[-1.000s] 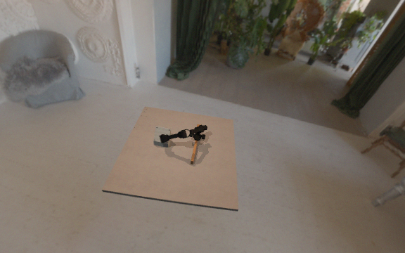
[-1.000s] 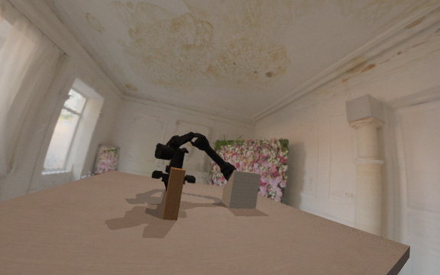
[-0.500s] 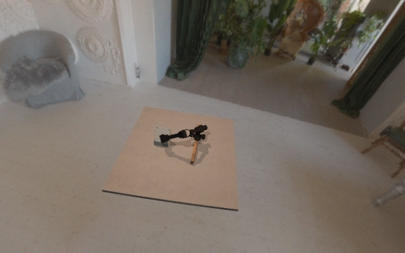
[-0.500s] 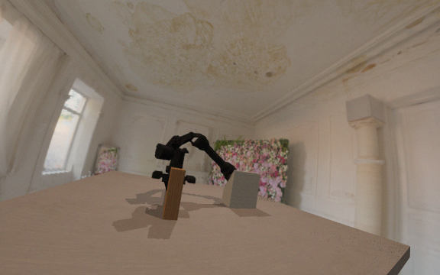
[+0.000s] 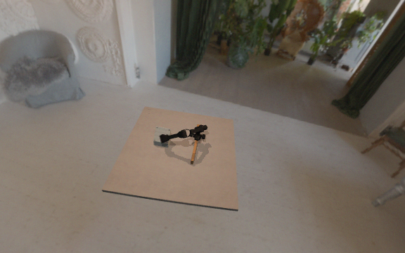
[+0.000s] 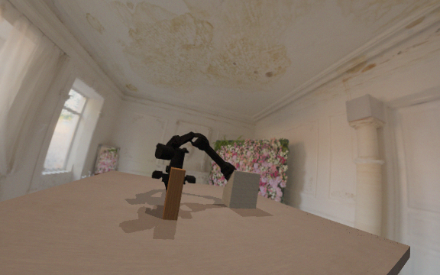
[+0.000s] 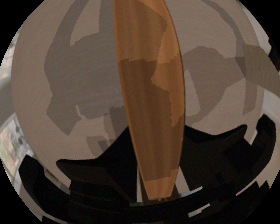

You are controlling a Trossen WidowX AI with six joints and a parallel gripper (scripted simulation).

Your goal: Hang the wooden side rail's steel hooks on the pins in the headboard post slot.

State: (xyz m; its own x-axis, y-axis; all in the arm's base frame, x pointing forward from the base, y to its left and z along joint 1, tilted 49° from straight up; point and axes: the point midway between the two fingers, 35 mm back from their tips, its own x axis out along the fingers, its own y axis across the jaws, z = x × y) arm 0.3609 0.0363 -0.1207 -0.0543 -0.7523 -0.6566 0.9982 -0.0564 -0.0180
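My gripper tip is now 110 mm to the right of the wooden headboard post and 40 mm below it.
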